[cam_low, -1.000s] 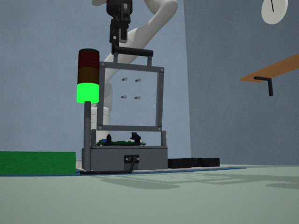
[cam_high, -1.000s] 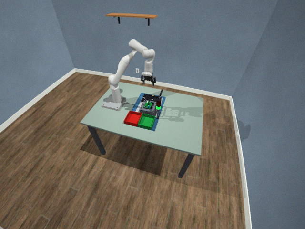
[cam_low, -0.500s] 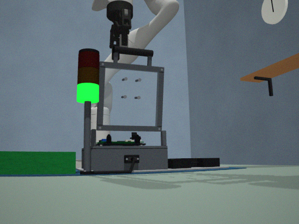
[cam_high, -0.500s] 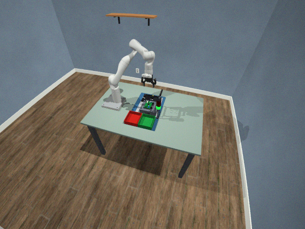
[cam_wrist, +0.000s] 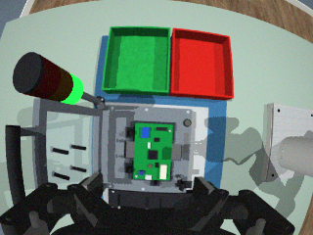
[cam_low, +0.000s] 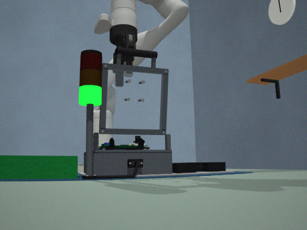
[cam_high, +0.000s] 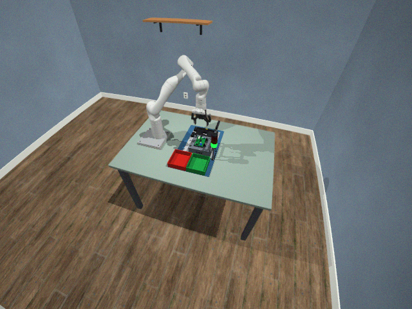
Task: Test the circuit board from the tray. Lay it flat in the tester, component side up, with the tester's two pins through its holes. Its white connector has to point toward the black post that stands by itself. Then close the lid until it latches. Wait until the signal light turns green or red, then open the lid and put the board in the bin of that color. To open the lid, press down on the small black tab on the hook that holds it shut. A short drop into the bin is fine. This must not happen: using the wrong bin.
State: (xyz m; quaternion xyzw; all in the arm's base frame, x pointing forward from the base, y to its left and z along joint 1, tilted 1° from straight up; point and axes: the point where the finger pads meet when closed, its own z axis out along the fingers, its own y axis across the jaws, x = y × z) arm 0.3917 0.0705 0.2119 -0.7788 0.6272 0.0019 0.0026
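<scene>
My gripper is now 17 cm above the green circuit board. Round my hand: red bin 7 cm behind, 22 cm to the right, 23 cm below; then green bin 8 cm ahead, 19 cm to the right, 23 cm below; then clear lid 11 cm ahead, 2 cm to the left, 6 cm below.
</scene>
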